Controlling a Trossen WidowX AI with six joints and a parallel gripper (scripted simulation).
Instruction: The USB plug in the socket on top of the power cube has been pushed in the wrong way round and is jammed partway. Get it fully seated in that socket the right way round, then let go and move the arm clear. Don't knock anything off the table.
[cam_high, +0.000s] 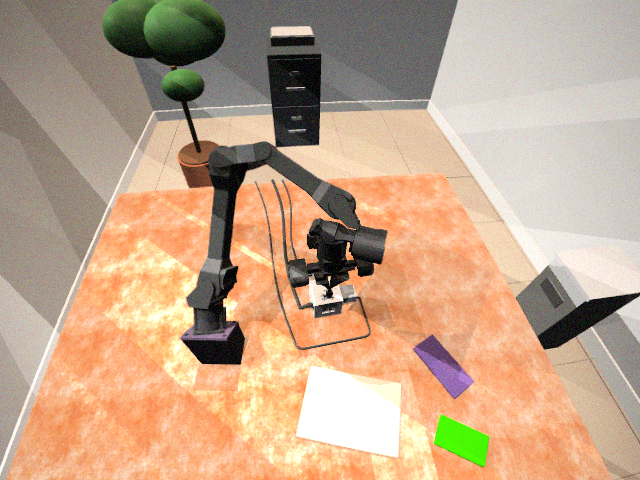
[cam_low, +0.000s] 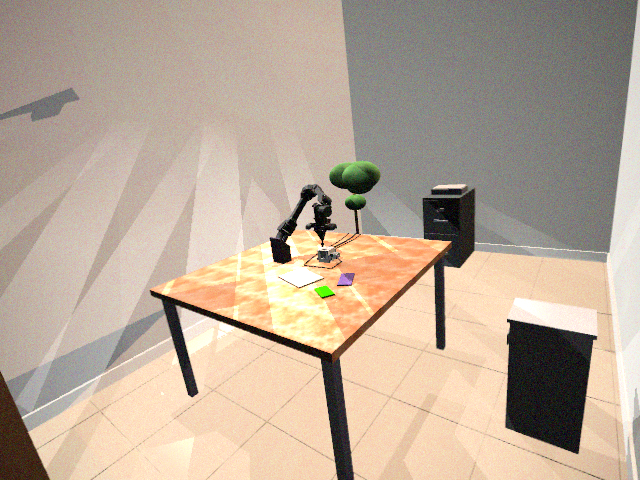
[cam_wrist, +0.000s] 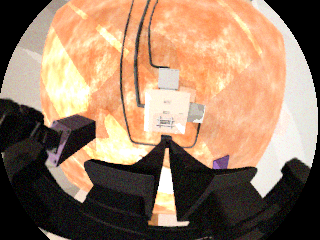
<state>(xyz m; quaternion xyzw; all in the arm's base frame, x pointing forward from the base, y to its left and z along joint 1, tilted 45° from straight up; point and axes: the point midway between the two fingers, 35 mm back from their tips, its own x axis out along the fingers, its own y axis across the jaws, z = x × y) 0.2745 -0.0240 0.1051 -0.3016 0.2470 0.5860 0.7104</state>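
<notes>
The dark USB plug lies 20 mm below my gripper tip. From my gripper tip the other things lie so: sheet: 250 mm to the right, 130 mm below; green card: 370 mm to the right, 230 mm ahead, 130 mm below; purple card: 260 mm ahead, 200 mm to the right, 130 mm below.
</notes>
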